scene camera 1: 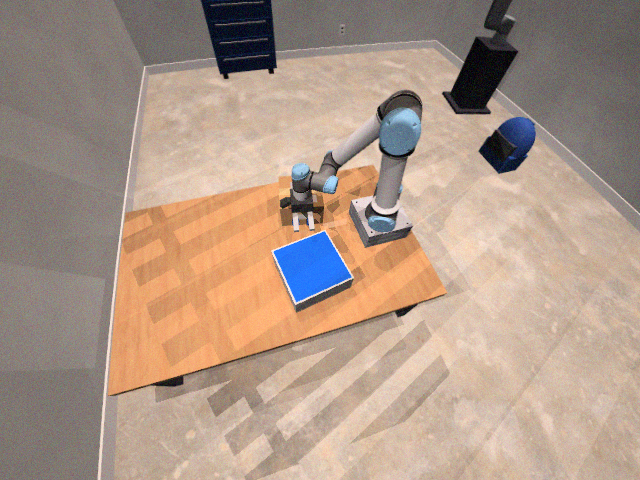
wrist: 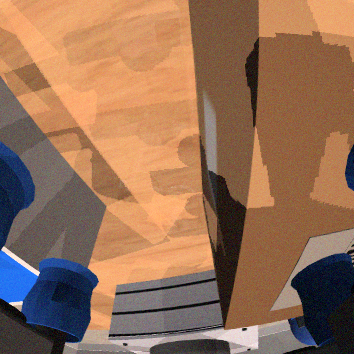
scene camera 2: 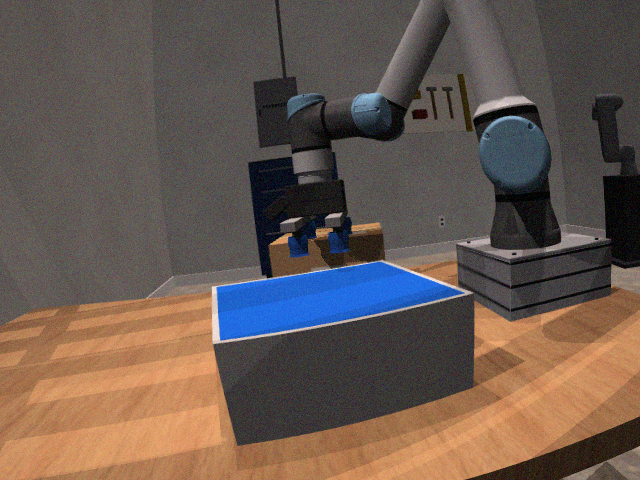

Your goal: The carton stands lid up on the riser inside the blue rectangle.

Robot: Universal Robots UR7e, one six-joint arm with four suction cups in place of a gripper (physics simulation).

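Note:
The brown carton [scene camera 1: 284, 187] [scene camera 2: 364, 242] [wrist: 298, 140] stands on the table behind the riser, with a white label showing on its top in the wrist view. My suction gripper [scene camera 1: 303, 222] [scene camera 2: 318, 241] hangs right over the carton's top with its blue cups [wrist: 57, 295] very close to it; I cannot tell whether they touch. It holds nothing. The grey riser [scene camera 1: 325, 296] [scene camera 2: 346, 371] [wrist: 46, 197] stands in front of the carton. Its top bears the blue rectangle [scene camera 1: 310, 266] [scene camera 2: 330, 296] [wrist: 14, 281], which has nothing on it.
The arm's grey base block [scene camera 1: 379, 227] [scene camera 2: 532, 278] [wrist: 165, 305] stands on the wooden table [scene camera 1: 180, 310] to the right of the carton. A dark blue drawer cabinet [scene camera 1: 240, 33], a black pedestal [scene camera 1: 480, 71] and a blue object [scene camera 1: 509, 144] stand on the floor.

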